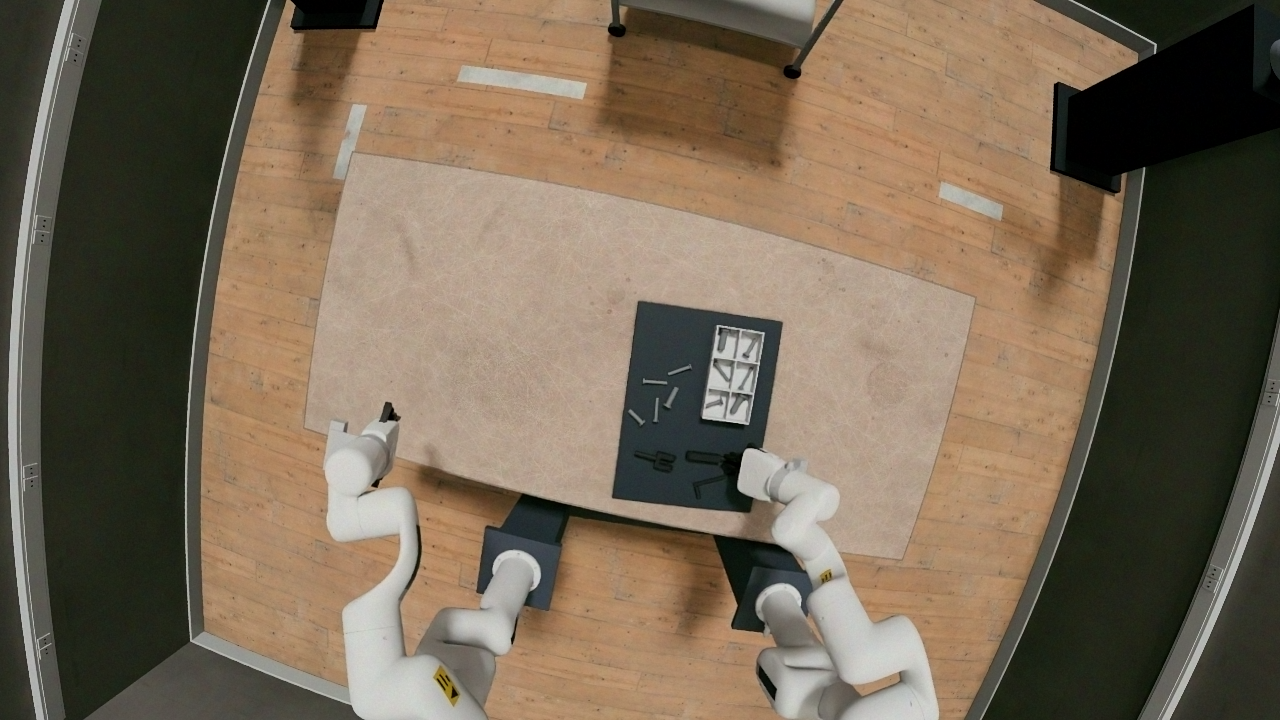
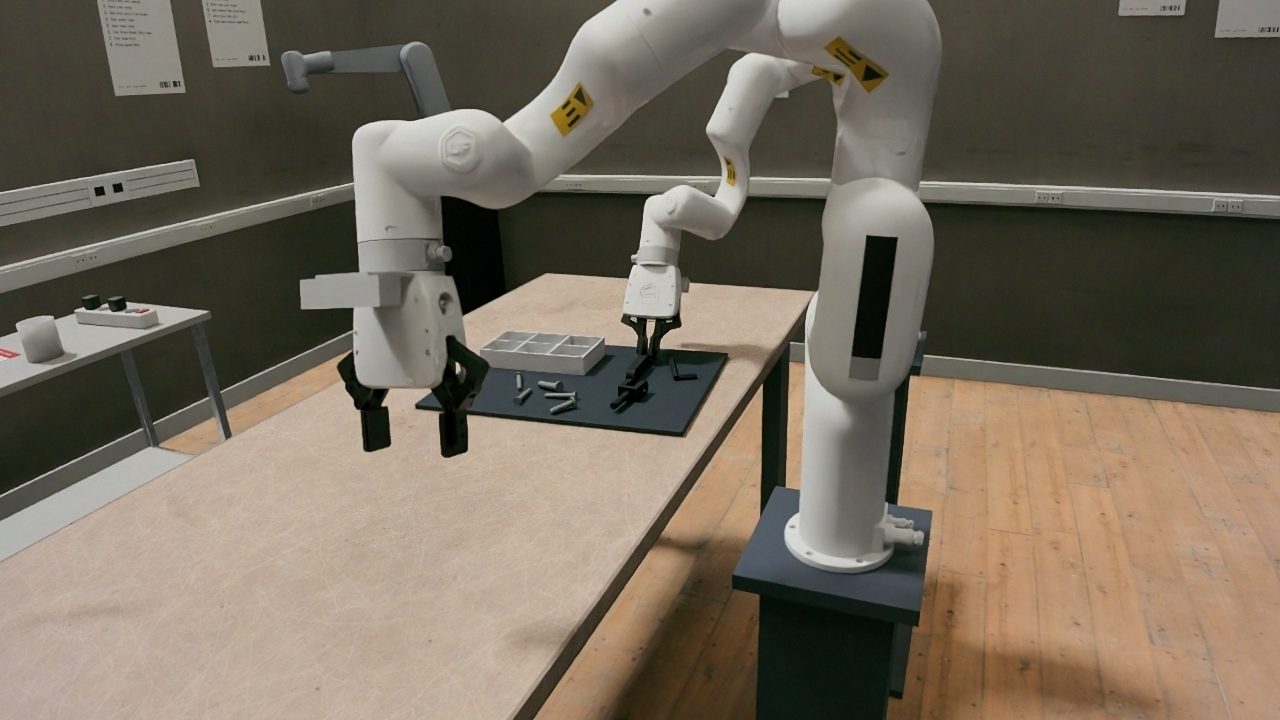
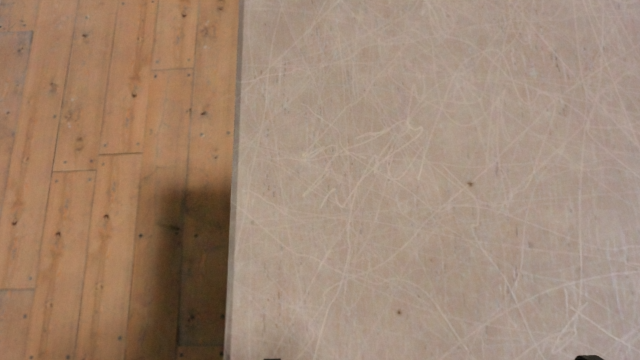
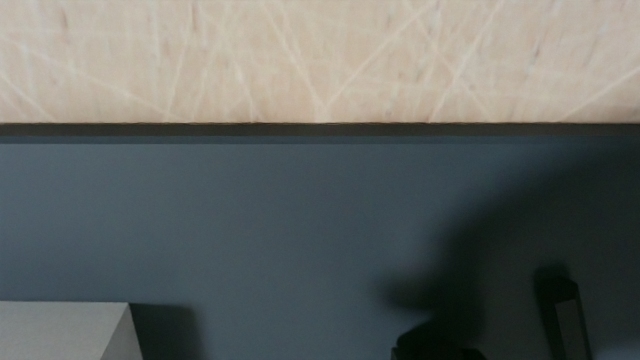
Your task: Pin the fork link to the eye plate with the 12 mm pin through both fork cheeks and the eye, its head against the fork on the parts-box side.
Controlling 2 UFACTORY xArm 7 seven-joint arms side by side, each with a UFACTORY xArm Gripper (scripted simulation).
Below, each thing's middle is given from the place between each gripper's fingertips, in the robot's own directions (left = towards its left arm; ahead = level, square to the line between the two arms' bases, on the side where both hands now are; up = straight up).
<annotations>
Right now my right hand [image 1: 727, 458] is 10 cm short of the dark mat [image 1: 666, 337], 10 cm to the right of it and 3 cm above it. The rest, counted from my right hand: white parts box [image 2: 532, 355]: 20 cm ahead, 4 cm to the left, 2 cm below.
The dark mat lies 120 mm ahead of my left hand [image 2: 415, 452], 630 mm to the right of it and 210 mm below it. Also, from my left hand: white parts box: 220 mm ahead, 700 mm to the right, 190 mm below.
</annotations>
